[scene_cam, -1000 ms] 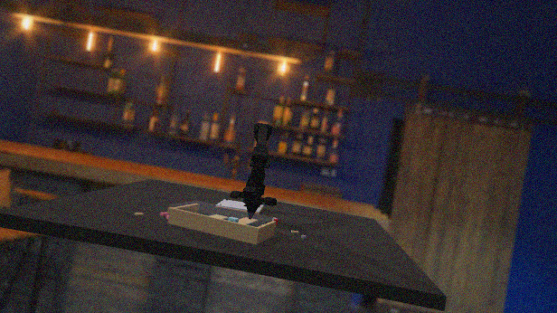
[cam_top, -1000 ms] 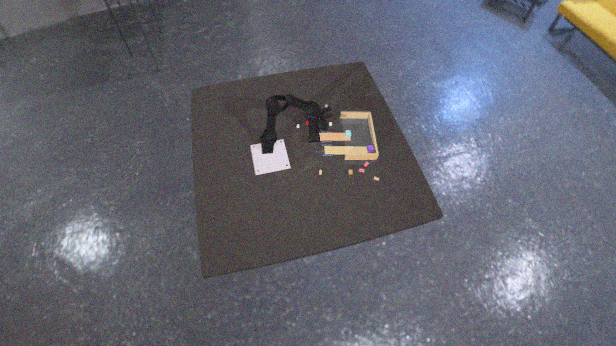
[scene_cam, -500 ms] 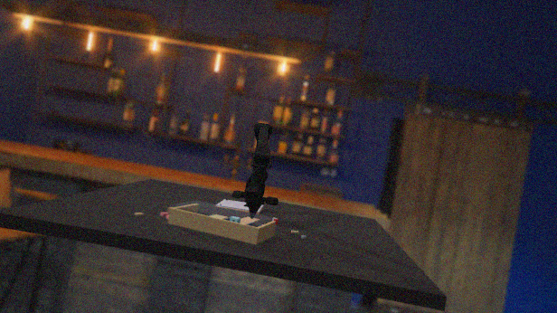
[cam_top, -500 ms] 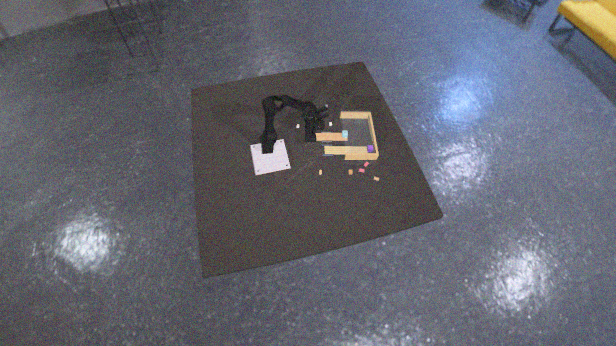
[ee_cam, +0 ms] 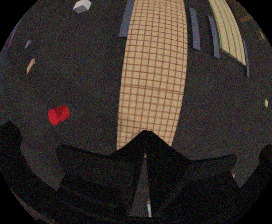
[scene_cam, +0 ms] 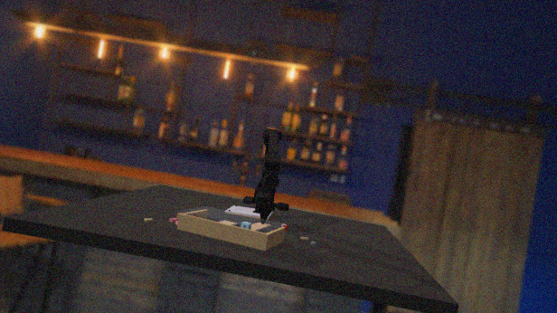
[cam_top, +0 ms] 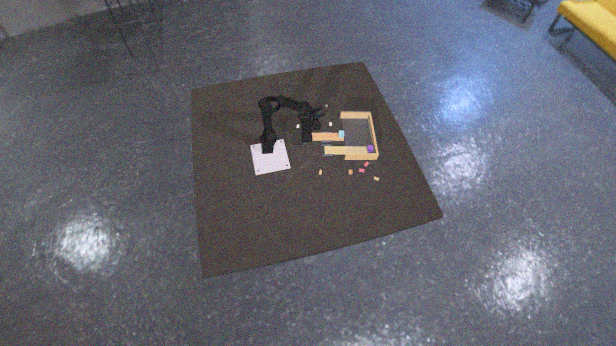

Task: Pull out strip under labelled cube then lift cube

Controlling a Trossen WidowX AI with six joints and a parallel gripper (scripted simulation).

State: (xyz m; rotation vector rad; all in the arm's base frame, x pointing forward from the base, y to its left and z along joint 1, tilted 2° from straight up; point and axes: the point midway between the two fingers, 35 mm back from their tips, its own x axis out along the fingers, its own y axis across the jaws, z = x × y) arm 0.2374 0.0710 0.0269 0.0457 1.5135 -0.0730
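The red piece is 2 cm ahead of my gripper tip, 10 cm to the left of it and 1 cm above it.
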